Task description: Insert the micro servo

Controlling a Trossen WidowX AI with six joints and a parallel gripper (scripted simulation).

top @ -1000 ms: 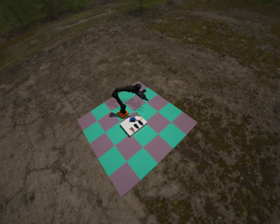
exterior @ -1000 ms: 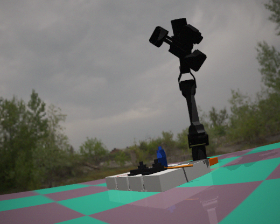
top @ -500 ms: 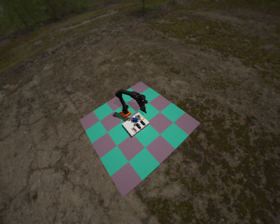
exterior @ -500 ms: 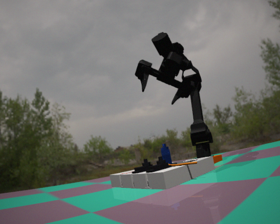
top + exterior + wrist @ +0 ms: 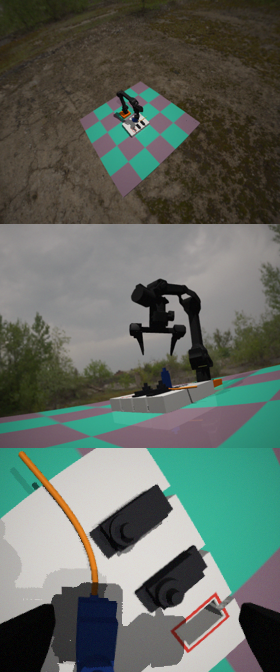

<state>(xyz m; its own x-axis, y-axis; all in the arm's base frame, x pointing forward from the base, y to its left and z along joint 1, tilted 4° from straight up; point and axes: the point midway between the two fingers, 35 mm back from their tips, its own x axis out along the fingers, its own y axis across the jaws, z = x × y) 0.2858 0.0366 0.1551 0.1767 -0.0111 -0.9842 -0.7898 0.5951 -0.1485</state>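
Right now my gripper tip is 150 mm above the white deck, 70 mm past it and 50 mm to the left of it.
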